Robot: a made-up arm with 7 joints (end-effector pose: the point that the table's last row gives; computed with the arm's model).
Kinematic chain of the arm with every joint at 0, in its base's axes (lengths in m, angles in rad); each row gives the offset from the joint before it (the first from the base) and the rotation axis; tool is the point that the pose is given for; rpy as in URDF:
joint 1: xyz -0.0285 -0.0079 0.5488 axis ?
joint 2: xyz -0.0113 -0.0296 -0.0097 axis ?
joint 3: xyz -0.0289 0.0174 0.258 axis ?
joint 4: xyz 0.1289 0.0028 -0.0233 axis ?
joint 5: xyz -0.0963 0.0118 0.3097 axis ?
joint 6: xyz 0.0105 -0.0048 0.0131 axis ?
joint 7: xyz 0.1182 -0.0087 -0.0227 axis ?
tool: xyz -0.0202 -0.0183 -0.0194 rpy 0 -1.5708 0
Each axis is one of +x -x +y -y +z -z.
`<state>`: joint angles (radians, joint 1 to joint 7).
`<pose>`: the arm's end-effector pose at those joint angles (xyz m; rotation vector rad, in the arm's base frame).
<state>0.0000 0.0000 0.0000 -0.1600 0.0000 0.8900 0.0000</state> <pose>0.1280 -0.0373 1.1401 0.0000 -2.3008 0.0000</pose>
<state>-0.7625 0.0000 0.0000 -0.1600 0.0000 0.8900 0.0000</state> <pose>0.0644 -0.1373 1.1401 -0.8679 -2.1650 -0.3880</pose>
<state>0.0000 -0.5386 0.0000 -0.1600 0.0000 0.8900 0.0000</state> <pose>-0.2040 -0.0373 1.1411 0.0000 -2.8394 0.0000</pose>
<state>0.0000 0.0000 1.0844 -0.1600 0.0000 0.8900 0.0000</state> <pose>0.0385 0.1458 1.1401 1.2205 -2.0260 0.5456</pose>
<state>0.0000 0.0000 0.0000 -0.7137 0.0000 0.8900 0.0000</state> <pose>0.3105 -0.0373 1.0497 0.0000 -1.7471 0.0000</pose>
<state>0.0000 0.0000 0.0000 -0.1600 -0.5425 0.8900 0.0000</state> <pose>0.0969 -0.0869 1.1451 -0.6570 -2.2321 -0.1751</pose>
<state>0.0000 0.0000 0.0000 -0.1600 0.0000 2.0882 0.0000</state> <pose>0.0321 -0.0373 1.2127 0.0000 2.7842 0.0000</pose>
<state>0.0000 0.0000 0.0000 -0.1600 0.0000 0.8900 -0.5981</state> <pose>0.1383 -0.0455 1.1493 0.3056 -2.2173 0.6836</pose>
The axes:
joint 1: +z
joint 2: +y
joint 3: +z
joint 4: -y
joint 5: +z
joint 6: -y
joint 7: -z

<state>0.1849 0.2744 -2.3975 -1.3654 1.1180 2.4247 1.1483</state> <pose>-0.2571 -0.4057 1.0616 0.9746 0.8467 1.3864</pose>
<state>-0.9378 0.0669 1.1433 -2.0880 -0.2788 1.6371 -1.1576</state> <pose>0.4897 0.0925 0.5908 1.0464 -0.7351 0.9978</pose>
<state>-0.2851 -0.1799 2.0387 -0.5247 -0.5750 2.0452 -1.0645</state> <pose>-0.2179 0.2713 1.1945 -1.0493 1.4909 -1.3893</pose>
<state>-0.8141 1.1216 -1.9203 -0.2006 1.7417 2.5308 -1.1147</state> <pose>0.2225 -0.5009 0.9450 -1.0518 -1.9076 1.2010</pose>
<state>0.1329 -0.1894 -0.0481 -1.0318 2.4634 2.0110 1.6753</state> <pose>0.2675 0.0090 1.1555 1.0303 0.5117 -1.3569</pose>
